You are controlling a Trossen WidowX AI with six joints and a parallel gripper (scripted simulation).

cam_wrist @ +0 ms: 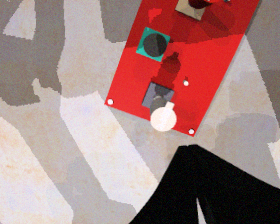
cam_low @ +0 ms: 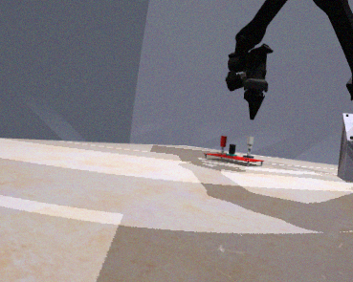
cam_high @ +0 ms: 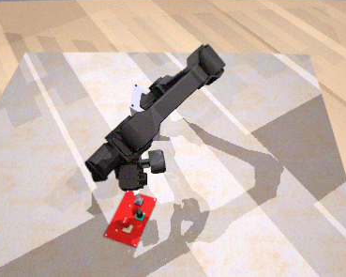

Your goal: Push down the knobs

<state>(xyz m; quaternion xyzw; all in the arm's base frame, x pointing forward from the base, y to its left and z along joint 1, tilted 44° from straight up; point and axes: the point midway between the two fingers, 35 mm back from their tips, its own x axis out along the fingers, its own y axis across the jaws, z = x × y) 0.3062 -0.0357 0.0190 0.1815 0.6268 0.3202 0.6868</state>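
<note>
Now: gripper tip 70 mm above the grey knob and 10 mm to the right of it. The rest, counted from my gripper tip: red knob 90 mm ahead, 70 mm below, 20 mm to the right.
</note>
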